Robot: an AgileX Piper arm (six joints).
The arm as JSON. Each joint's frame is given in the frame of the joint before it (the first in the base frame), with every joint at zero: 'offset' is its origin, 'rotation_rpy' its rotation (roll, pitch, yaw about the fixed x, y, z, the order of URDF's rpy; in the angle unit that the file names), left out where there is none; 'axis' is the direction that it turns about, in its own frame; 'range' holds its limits. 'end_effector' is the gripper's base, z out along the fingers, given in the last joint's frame.
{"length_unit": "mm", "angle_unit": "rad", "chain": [
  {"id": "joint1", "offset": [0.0, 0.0, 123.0], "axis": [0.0, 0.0, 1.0], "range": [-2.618, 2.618]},
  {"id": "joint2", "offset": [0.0, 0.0, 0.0], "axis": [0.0, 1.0, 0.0], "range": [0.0, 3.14]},
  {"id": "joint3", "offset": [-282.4, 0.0, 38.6], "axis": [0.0, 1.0, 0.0], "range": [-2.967, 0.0]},
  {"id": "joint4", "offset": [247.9, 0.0, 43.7], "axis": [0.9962, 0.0, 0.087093], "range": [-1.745, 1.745]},
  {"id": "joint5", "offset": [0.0, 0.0, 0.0], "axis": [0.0, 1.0, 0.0], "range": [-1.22, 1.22]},
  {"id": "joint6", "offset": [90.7, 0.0, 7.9], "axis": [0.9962, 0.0, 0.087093], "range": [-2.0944, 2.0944]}
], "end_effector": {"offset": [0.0, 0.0, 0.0], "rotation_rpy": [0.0, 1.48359, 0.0]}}
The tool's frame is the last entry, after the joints.
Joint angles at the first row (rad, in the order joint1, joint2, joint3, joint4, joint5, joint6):
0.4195, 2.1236, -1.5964, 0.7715, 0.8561, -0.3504
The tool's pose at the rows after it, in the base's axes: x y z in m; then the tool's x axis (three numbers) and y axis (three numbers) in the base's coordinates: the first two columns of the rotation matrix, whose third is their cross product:
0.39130 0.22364 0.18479 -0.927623 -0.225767 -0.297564 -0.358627 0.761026 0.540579
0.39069 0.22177 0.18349 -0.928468 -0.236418 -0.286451 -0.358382 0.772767 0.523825
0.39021 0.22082 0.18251 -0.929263 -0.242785 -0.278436 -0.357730 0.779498 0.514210
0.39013 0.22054 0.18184 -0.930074 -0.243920 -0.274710 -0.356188 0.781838 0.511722
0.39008 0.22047 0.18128 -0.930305 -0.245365 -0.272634 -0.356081 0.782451 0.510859
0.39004 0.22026 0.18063 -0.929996 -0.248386 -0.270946 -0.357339 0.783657 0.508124
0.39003 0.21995 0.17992 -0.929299 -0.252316 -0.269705 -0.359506 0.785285 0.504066
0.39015 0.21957 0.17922 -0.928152 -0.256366 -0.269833 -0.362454 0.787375 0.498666
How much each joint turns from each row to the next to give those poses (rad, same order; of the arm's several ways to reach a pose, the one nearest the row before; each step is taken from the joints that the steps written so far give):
-0.0044, -0.0008, 0.0000, -0.0350, 0.0162, 0.0191
-0.0003, -0.0002, 0.0000, -0.0315, 0.0084, 0.0181
0.0002, 0.0004, 0.0000, -0.0183, 0.0058, 0.0111
0.0000, 0.0010, 0.0000, -0.0052, 0.0018, 0.0041
0.0000, 0.0010, 0.0000, -0.0018, 0.0012, 0.0006
0.0000, 0.0011, 0.0000, -0.0041, 0.0013, 0.0004
0.0000, 0.0011, 0.0000, -0.0056, 0.0011, 0.0004
0.0000, 0.0009, 0.0000, -0.0069, -0.0004, 0.0002

